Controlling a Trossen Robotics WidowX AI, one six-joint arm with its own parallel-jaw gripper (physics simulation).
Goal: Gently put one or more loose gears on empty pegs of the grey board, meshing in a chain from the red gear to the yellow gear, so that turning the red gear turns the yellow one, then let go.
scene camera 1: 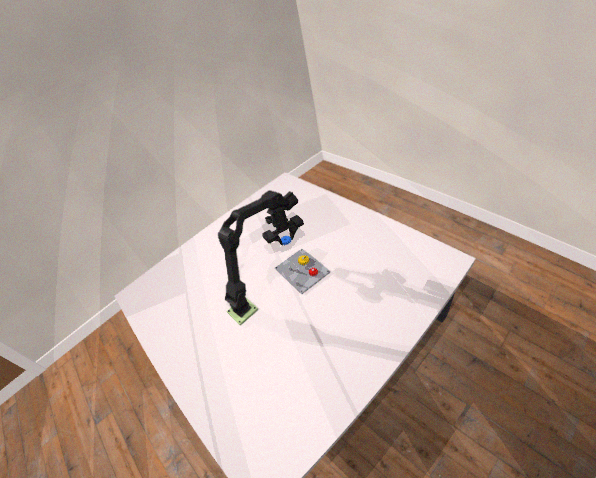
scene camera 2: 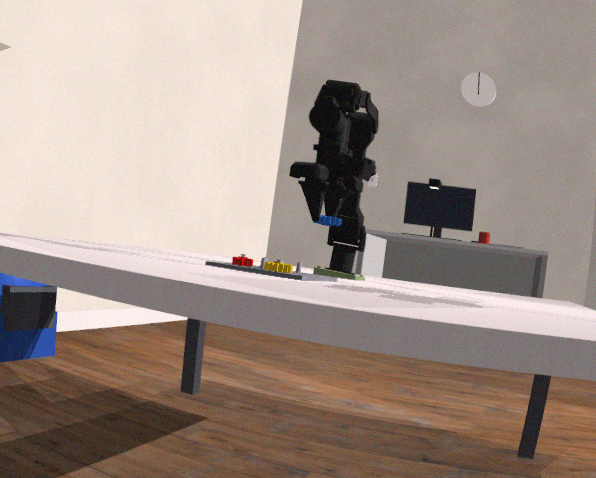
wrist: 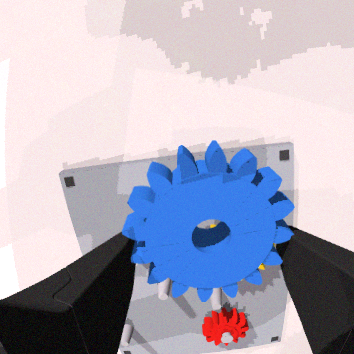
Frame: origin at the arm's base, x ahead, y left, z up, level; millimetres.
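Seen in the pictures: gripper, between the fingertips: (scene camera 1: 286, 242) (scene camera 2: 322, 222) (wrist: 207, 240); arm's base, origin of its link: (scene camera 1: 242, 309) (scene camera 2: 339, 272).
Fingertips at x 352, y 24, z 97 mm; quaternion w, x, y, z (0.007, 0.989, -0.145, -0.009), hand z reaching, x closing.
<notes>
Offsets run from my fingertips to a thing's top centre. Level surfaces: height alone.
My gripper (scene camera 1: 285, 240) (scene camera 2: 327, 220) (wrist: 207, 240) is shut on a blue gear {dx +2, dy +9, dz +13 mm} (scene camera 1: 286, 240) (scene camera 2: 330, 220) (wrist: 170, 215) and holds it in the air, above and a little beside the grey board {dx -33, dy -95, dz -79 mm} (scene camera 1: 290, 272) (scene camera 2: 220, 264) (wrist: 90, 200). A yellow gear {dx +12, dy -71, dz -84 mm} (scene camera 1: 303, 260) (scene camera 2: 278, 267) sits on the board; in the wrist view it is mostly hidden behind the blue gear. A smaller red gear {dx -18, dy -156, dz -85 mm} (scene camera 1: 313, 271) (scene camera 2: 242, 261) (wrist: 225, 326) sits on the board. In the wrist view bare pegs show, one {dx -53, dy -88, dz -81 mm} (wrist: 164, 289) left of another peg {dx -16, dy -112, dz -81 mm} (wrist: 216, 298) near the red gear, and one {dx -108, dy -138, dz -81 mm} (wrist: 127, 334) at the lower left.
The board lies on the white table {dz -110 mm} (scene camera 1: 280, 375) (scene camera 2: 150, 272). The arm's green base plate (scene camera 1: 242, 313) (scene camera 2: 325, 272) is on the same table, to the left of the board in scene camera 1. A desk with a monitor (scene camera 2: 440, 207) stands in the background.
</notes>
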